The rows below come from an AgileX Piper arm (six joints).
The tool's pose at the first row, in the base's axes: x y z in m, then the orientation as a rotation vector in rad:
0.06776, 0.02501, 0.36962, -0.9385, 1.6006, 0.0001
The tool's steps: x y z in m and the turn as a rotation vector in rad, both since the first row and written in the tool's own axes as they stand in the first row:
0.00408, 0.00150, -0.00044, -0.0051, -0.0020, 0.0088
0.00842, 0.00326, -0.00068, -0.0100, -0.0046, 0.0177
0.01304, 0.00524, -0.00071, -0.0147, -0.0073, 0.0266
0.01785, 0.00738, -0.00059, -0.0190, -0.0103, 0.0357
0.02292, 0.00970, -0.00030, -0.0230, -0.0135, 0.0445
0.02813, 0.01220, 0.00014, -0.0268, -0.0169, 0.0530
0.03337, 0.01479, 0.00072, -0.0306, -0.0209, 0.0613
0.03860, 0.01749, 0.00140, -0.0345, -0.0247, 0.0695
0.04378, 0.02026, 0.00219, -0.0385, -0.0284, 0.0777
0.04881, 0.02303, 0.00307, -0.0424, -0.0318, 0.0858
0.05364, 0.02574, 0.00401, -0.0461, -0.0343, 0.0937
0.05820, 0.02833, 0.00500, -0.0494, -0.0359, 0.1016
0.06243, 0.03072, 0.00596, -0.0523, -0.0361, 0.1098
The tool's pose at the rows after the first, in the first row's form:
0.06675, 0.02352, 0.36564, -0.9351, 1.6035, 0.0112
0.06577, 0.02217, 0.36126, -0.9314, 1.6059, 0.0226
0.06485, 0.02090, 0.35648, -0.9275, 1.6082, 0.0338
0.06398, 0.01971, 0.35142, -0.9231, 1.6101, 0.0450
0.06316, 0.01858, 0.34602, -0.9186, 1.6117, 0.0558
0.06238, 0.01756, 0.34037, -0.9142, 1.6129, 0.0663
0.06165, 0.01666, 0.33461, -0.9099, 1.6134, 0.0770
0.06095, 0.01588, 0.32878, -0.9057, 1.6140, 0.0876
0.06030, 0.01523, 0.32292, -0.9016, 1.6147, 0.0982
0.05972, 0.01471, 0.31717, -0.8975, 1.6156, 0.1085
0.05921, 0.01429, 0.31159, -0.8936, 1.6172, 0.1181
0.05879, 0.01396, 0.30628, -0.8894, 1.6196, 0.1270
0.05845, 0.01367, 0.30134, -0.8849, 1.6233, 0.1351

